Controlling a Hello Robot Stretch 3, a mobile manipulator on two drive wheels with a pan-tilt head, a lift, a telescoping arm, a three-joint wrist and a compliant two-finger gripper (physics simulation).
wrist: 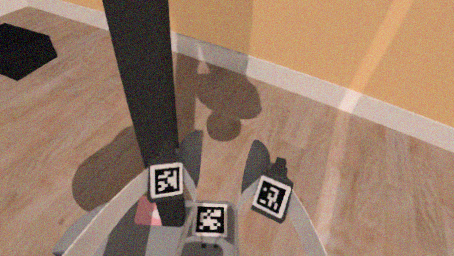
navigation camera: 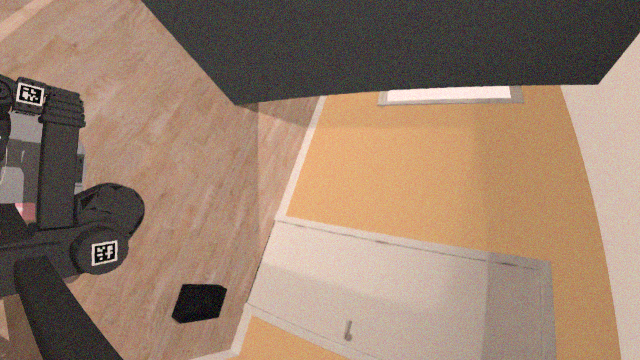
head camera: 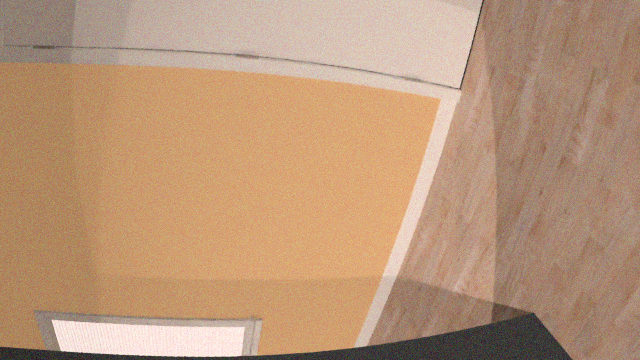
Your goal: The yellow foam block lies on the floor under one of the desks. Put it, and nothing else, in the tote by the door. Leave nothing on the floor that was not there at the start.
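Frame: origin at the robot's base, x ahead, y left, z up, level; centimetres.
Seen in the pictures: gripper, fingertip midpoint: (wrist: 224,154).
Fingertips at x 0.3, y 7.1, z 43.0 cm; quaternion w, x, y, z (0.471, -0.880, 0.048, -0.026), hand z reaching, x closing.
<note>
A point is followed by its place in that frame.
My gripper (wrist: 224,154) @[y 7.1, x 0.3, z 43.0 cm] is open in the wrist view, above the wood floor, with nothing between its fingers. Part of my dark wrist shows at the left of the navigation view. The yellow foam block does not show in these views. A black box-like thing (navigation camera: 200,303) @[y 87.6, x -91.4, z 0.3 cm] (wrist: 25,51) @[y 76.2, x -75.3, z 8.7 cm] stands on the floor, near the white door (navigation camera: 400,295) @[y 70.2, x -154.9, z 121.6 cm] in the navigation view and at the upper left in the wrist view. I cannot tell whether it is the tote. It is well apart from my gripper, and its inside cannot be made out.
An orange wall (head camera: 250,175) @[y -8.1, x -193.8, z 92.6 cm] (navigation camera: 425,175) @[y -16.3, x -197.7, z 129.2 cm] (wrist: 300,40) @[y 75.4, x 28.0, z 20.8 cm] with a white baseboard (wrist: 300,80) @[y 72.2, x 31.7, z 6.3 cm] borders the wood floor (head camera: 565,175) @[y 1.5, x -101.2, z 0.0 cm] (navigation camera: 165,200) @[y 15.0, x -65.7, z 0.0 cm] (wrist: 390,190) @[y 29.4, x 53.0, z 0.0 cm]. The white door also shows in the head view (head camera: 275,30) @[y 49.8, x -164.4, z 93.4 cm]. A large dark shape (navigation camera: 400,45) @[y -62.3, x -87.0, z 114.4 cm] (head camera: 450,345) @[y -54.8, x -103.0, z 46.4 cm] covers part of the head and navigation views.
</note>
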